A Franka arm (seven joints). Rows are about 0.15 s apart.
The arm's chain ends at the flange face. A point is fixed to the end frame.
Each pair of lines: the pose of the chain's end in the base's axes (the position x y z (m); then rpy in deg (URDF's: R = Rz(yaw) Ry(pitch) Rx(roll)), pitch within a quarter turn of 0, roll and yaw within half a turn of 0), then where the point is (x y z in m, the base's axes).
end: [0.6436, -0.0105, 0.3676, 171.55, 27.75, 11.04]
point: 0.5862 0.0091 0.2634
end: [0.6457, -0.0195, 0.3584, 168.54, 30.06, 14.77]
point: 0.5840 -0.0109 0.2552
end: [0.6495, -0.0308, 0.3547, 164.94, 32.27, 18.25]
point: 0.5854 -0.0345 0.2527
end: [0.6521, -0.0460, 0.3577, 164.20, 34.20, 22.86]
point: 0.5858 -0.0577 0.2577
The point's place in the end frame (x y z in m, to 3 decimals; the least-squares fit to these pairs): 0.002 -0.047 0.111
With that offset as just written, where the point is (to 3 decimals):
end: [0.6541, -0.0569, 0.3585, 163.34, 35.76, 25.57]
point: 0.587 -0.075 0.260
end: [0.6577, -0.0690, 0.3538, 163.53, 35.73, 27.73]
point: 0.591 -0.089 0.255
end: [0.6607, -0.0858, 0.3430, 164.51, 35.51, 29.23]
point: 0.594 -0.105 0.245
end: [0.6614, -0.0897, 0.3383, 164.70, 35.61, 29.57]
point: 0.594 -0.109 0.240
